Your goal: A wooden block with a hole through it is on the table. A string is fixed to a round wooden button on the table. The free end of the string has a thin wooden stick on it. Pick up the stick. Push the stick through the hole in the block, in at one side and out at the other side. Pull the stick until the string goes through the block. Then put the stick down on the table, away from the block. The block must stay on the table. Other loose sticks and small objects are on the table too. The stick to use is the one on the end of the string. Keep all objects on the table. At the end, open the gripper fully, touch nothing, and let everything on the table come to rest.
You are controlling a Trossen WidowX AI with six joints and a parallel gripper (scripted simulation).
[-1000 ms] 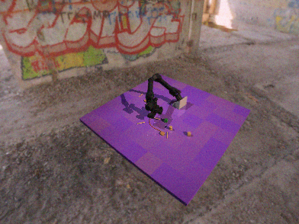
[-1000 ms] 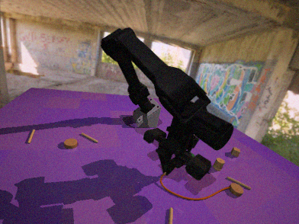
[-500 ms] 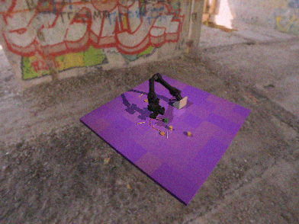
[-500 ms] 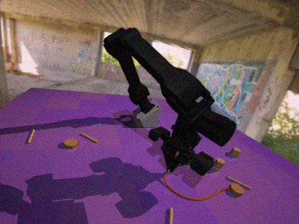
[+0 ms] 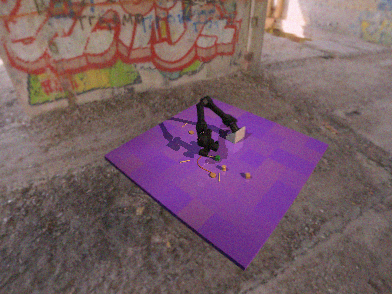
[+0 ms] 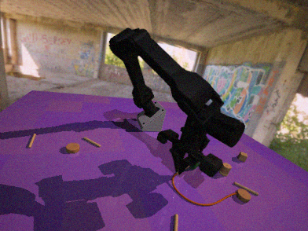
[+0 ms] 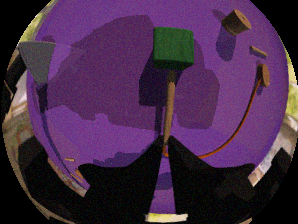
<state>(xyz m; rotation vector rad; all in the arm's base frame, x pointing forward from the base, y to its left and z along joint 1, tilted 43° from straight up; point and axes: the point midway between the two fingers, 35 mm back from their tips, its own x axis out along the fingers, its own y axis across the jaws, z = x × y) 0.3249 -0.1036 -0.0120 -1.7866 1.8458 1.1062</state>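
The green cube lies 20 mm behind my gripper tip and 90 mm to the left of it. Round my gripper tip: thin wooden stick 10 mm to the left.
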